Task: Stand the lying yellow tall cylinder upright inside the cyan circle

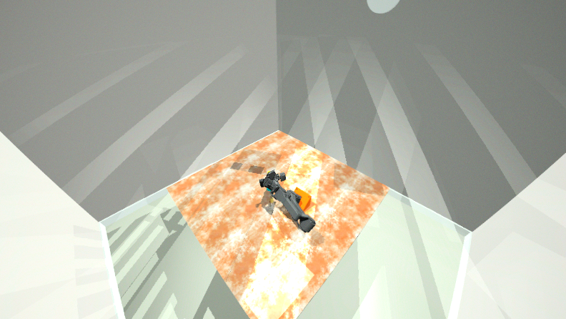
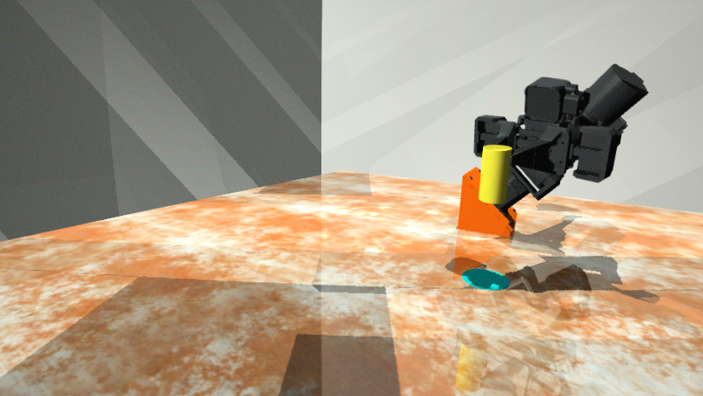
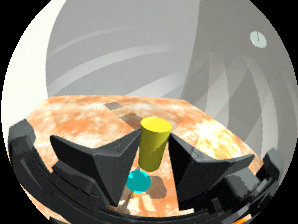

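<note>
Right now the cyan circle is 160 mm below my gripper tip. Also, from my gripper tip: yellow tall cylinder (20 mm below).
</note>
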